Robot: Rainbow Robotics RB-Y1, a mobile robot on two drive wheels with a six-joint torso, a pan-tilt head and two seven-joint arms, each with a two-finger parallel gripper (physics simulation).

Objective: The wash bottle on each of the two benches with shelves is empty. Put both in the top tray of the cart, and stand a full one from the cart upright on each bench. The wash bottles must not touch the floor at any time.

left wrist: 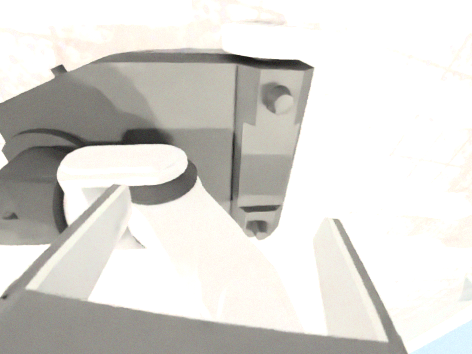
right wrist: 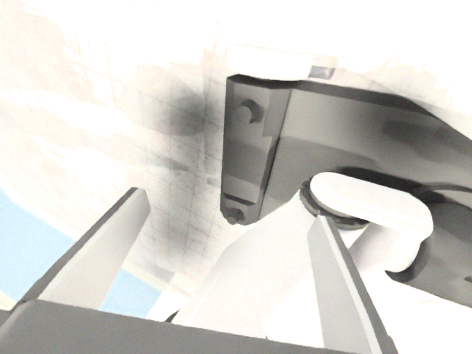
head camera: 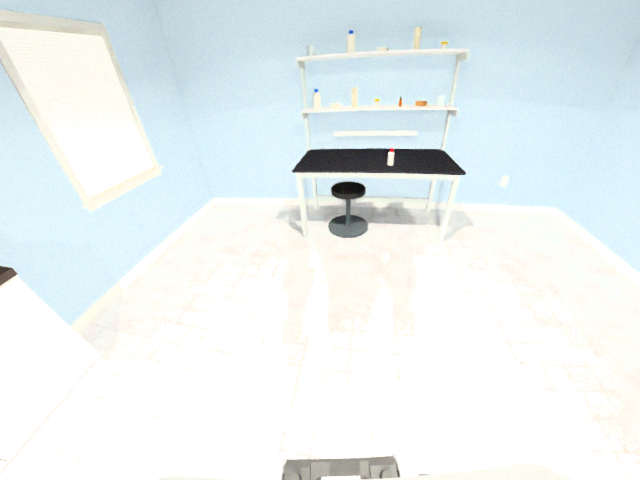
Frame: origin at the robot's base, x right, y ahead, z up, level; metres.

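Seen in the pictures: left gripper, fingertip midpoint: [left wrist: 225, 214]; right gripper, fingertip midpoint: [right wrist: 229, 212].
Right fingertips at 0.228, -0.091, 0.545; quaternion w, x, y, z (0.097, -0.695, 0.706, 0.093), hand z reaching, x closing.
A point is followed by its place in that frame, as x, y, z.
A bench with shelves and a black top [head camera: 341, 161] @(0.176, 2.181, 0.762) stands against the far wall in the head view. A small white wash bottle with a red cap [head camera: 390, 158] @(0.605, 1.989, 0.826) stands upright on it, right of the middle. The cart and the second bench with shelves do not show clearly in any view. My left gripper [left wrist: 225, 214] @(-0.215, -0.128, 0.539) is open and empty, over the robot's own base in the left wrist view. My right gripper [right wrist: 229, 212] @(0.228, -0.091, 0.545) is open and empty, also over the base in the right wrist view. Both are far from the bottle.
A black stool [head camera: 348, 190] @(0.237, 2.104, 0.483) stands at the bench's front, left of its middle. The shelves [head camera: 379, 109] @(0.553, 2.313, 1.205) hold blue-capped bottles and small containers. A white cabinet-like block with a dark top [head camera: 36, 351] @(-1.550, 0.383, 0.483) stands at the near left. A window [head camera: 82, 113] @(-1.895, 1.794, 1.463) is in the left wall.
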